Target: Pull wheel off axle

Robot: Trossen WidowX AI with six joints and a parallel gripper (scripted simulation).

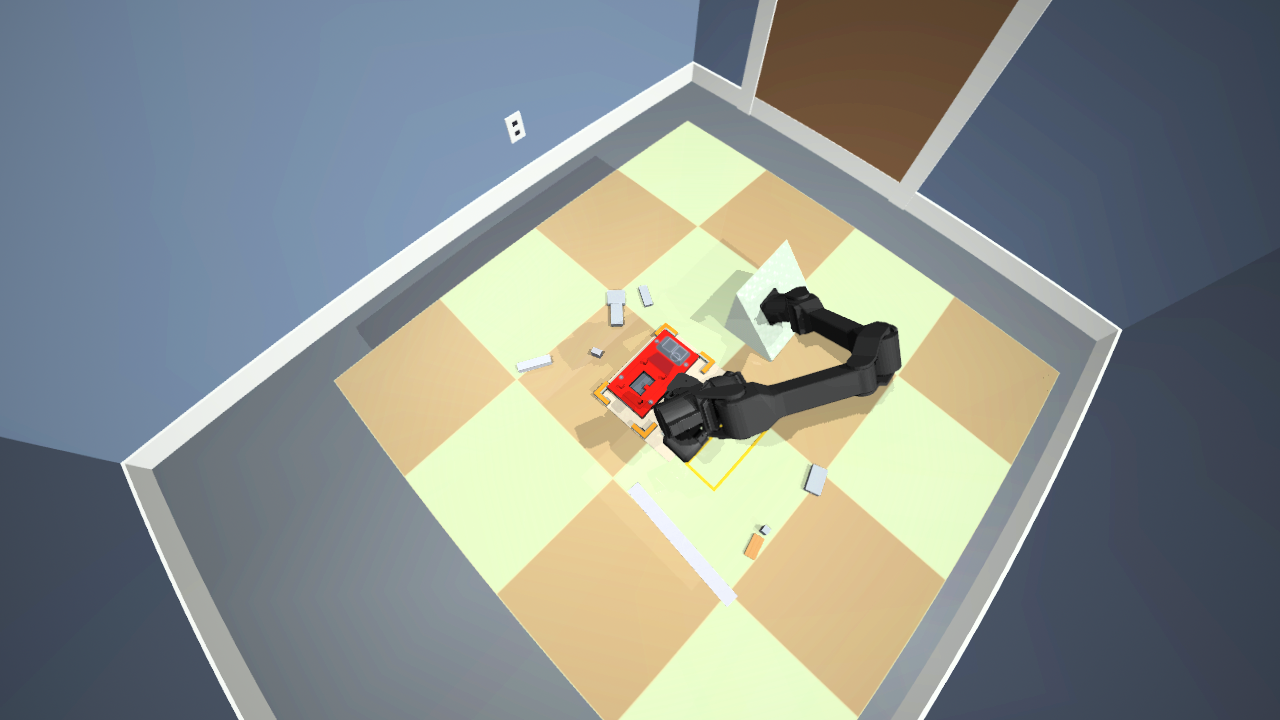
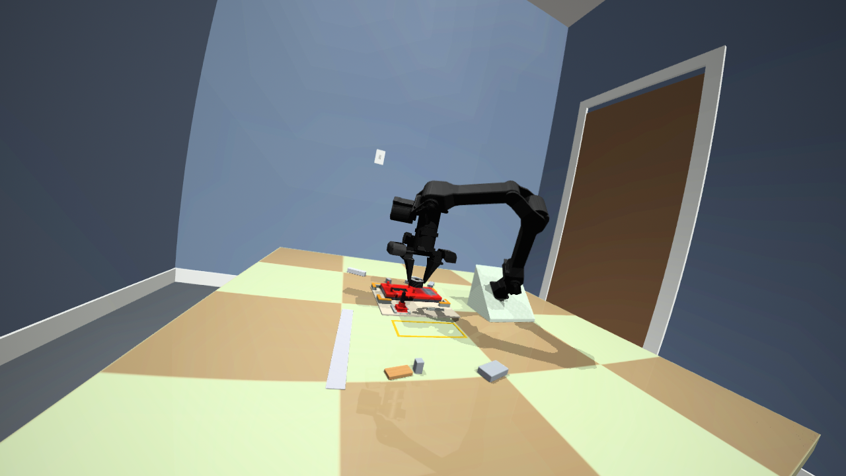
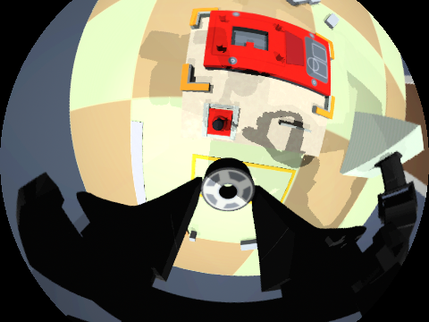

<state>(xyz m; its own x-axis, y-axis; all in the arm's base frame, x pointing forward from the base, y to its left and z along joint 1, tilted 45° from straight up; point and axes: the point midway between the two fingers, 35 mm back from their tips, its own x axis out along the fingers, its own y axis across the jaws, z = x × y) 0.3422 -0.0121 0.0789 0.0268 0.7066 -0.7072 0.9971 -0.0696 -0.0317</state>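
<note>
Now: the grey mount 70 mm below my gripper tip, 40 mm to the right of it and 10 mm ahead of it. Also, from my gripper tip: wheel: right at my gripper tip; long white strip: 190 mm ahead, 110 mm to the left, 110 mm below; small grey block: 220 mm to the left, 90 mm below, 60 mm ahead.
</note>
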